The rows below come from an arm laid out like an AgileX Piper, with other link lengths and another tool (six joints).
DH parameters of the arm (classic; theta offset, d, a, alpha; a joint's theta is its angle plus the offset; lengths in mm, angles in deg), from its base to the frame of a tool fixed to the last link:
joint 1: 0 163.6 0 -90
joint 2: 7.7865 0 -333.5 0
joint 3: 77.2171 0 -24.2 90
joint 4: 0 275.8 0 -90
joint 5: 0 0 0 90
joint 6: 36.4 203 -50.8 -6.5
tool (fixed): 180 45.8 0 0
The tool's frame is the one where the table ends.
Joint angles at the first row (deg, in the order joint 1, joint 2, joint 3, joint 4, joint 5, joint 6):
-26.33, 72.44, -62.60, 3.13, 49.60, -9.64
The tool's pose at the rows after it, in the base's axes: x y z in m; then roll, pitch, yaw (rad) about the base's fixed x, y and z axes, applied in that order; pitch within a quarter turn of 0, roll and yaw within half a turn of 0:
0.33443, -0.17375, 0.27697, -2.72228, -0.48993, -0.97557
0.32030, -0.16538, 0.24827, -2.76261, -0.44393, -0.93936
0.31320, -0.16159, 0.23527, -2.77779, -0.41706, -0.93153
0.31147, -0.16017, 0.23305, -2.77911, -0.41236, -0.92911
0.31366, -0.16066, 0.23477, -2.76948, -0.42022, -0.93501
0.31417, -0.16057, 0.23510, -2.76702, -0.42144, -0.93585
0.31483, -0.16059, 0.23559, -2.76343, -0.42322, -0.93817
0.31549, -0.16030, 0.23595, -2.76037, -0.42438, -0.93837
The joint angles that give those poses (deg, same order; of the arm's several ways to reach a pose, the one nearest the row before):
-26.33, 69.51, -53.66, 3.20, 46.56, -12.77
-26.33, 68.96, -49.29, 3.30, 46.09, -14.03
-26.33, 68.84, -47.50, 3.36, 46.14, -14.14
-26.33, 68.67, -47.06, 3.50, 46.16, -14.31
-26.33, 68.67, -47.06, 3.77, 45.53, -14.31
-26.33, 68.67, -47.06, 3.88, 45.41, -14.36
-26.33, 68.67, -47.06, 4.01, 45.24, -14.36
-26.33, 68.67, -47.06, 4.20, 45.11, -14.50

